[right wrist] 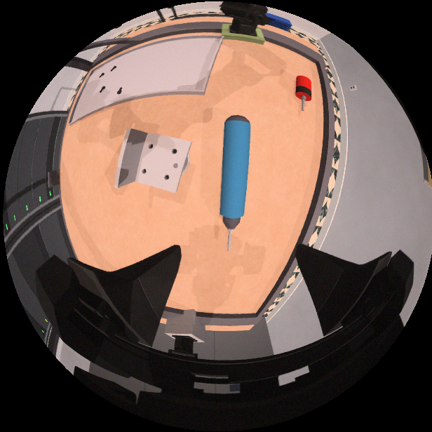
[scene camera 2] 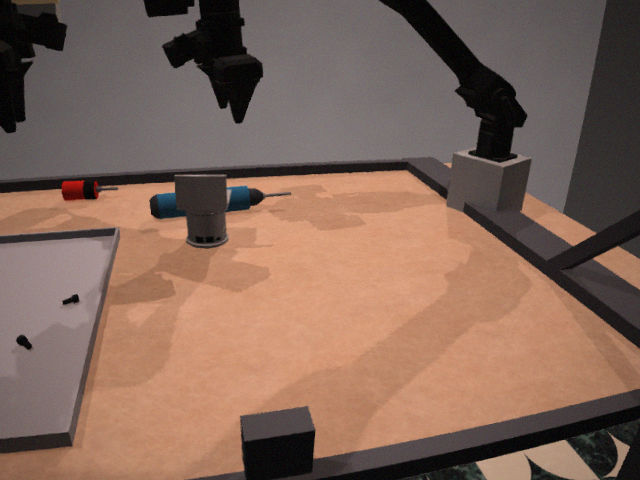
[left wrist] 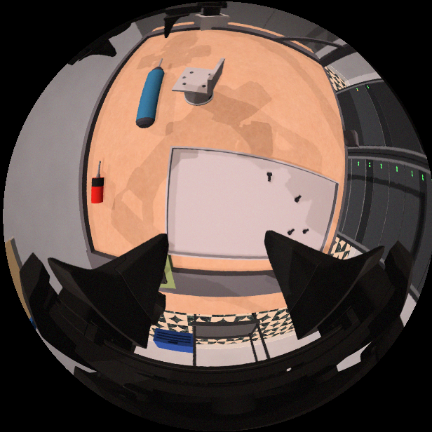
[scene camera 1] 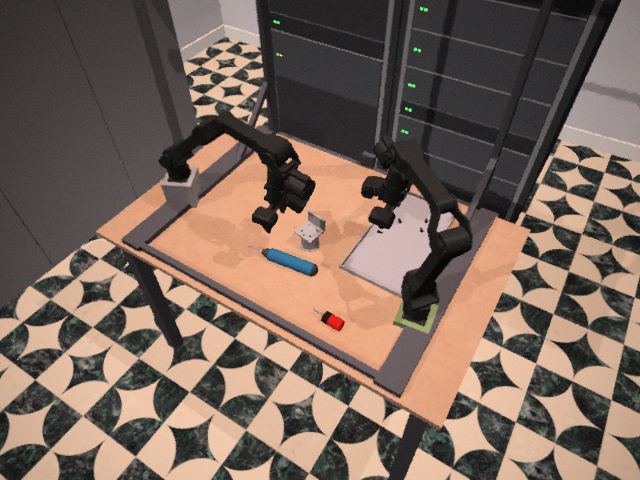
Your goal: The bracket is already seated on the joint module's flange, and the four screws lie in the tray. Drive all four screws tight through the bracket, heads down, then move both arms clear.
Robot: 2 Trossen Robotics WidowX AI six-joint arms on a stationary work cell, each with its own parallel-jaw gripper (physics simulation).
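Frame: origin at the left arm's base, x left, y back, z up, level; millimetres.
Seen in the pictures: left gripper, fingertip midpoint: (scene camera 2: 16, 126); right gripper, fingertip midpoint: (scene camera 2: 230, 115) (scene camera 1: 275, 222); left arm's base at its link origin: (scene camera 1: 416, 313); right arm's base at its link origin: (scene camera 2: 492, 155) (scene camera 1: 179, 176).
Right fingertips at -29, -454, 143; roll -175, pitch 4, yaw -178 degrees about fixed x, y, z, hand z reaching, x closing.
Note:
Pixels of each thing's middle, then the offset from my right fingertips to it, as dx, dy, dz.
- grey bracket at the middle of its body: (scene camera 2: 204, 187) (scene camera 1: 309, 227) -94, +62, -82
- joint module at the middle of its body: (scene camera 2: 206, 219) (scene camera 1: 309, 237) -94, +62, -132
- tray at the middle of its body: (scene camera 2: 4, 312) (scene camera 1: 401, 237) -237, +324, -156
- blue screwdriver at the middle of its body: (scene camera 2: 223, 200) (scene camera 1: 281, 258) +11, +15, -144
- short red screwdriver at the middle of its body: (scene camera 2: 91, 189) (scene camera 1: 327, 317) +146, +231, -147
- dark block at the middle of its body: (scene camera 2: 277, 445) (scene camera 1: 368, 160) -537, +92, -133
The grey bracket (scene camera 1: 316, 222) (scene camera 2: 200, 192) (left wrist: 197, 77) (right wrist: 160, 162) sits on the joint module (scene camera 1: 309, 243) (scene camera 2: 206, 226) (left wrist: 198, 97); its flat plate shows dark open holes. Several black screws (scene camera 1: 399, 220) (scene camera 2: 71, 299) (left wrist: 269, 176) (right wrist: 119, 91) lie apart in the tray (scene camera 1: 372, 258) (left wrist: 215, 200) (right wrist: 160, 65). A blue screwdriver (scene camera 1: 290, 261) (scene camera 2: 240, 198) (left wrist: 150, 97) (right wrist: 235, 167) lies beside the module. My left gripper (scene camera 1: 382, 225) (left wrist: 216, 238) is open and empty above the tray. My right gripper (scene camera 1: 265, 228) (scene camera 2: 231, 116) (right wrist: 241, 251) is open and empty, high above the table near the screwdriver's shaft end.
A short red screwdriver (scene camera 1: 334, 321) (scene camera 2: 74, 190) (left wrist: 97, 192) (right wrist: 303, 86) lies near the table's dark frame edge. A dark block (scene camera 2: 278, 439) stands at the frame in the foreground of scene camera 2. Server racks stand behind the table in scene camera 1.

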